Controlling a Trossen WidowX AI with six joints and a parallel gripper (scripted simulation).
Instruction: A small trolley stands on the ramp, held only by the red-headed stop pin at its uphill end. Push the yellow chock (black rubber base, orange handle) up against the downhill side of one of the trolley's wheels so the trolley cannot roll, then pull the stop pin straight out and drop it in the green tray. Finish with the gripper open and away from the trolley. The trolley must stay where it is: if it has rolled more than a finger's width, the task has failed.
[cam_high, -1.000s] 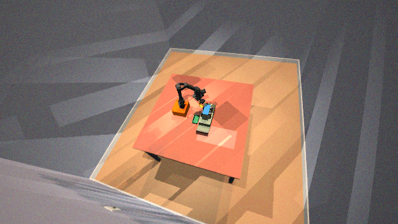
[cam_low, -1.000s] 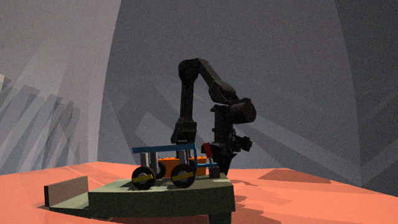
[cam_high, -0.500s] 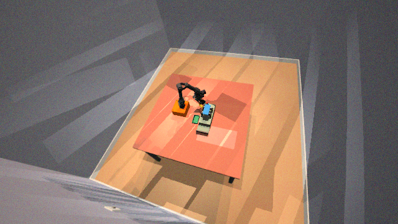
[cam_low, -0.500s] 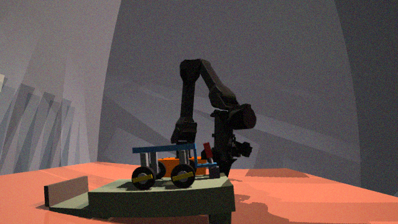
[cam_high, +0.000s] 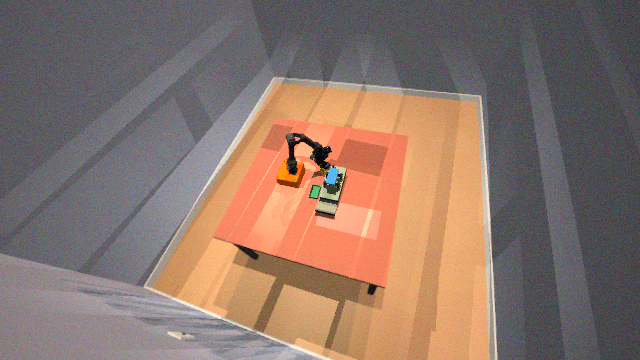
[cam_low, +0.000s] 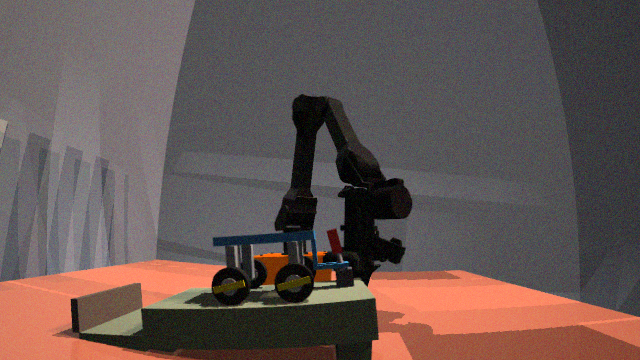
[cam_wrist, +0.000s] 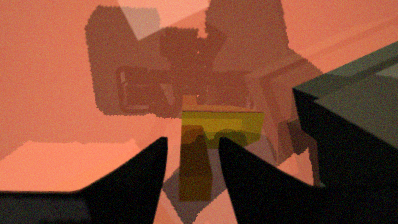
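Right now the stop pin is 12 cm ahead of my gripper tip, 10 cm above it and 5 cm to the right of it. From my gripper tip the other things lie so: grey-green ramp: 15 cm to the right, 14 cm ahead, 2 cm above; then yellow chock: 2 cm ahead, 1 cm to the right, 1 cm below; then blue trolley: 15 cm to the right, 14 cm ahead, 8 cm above.
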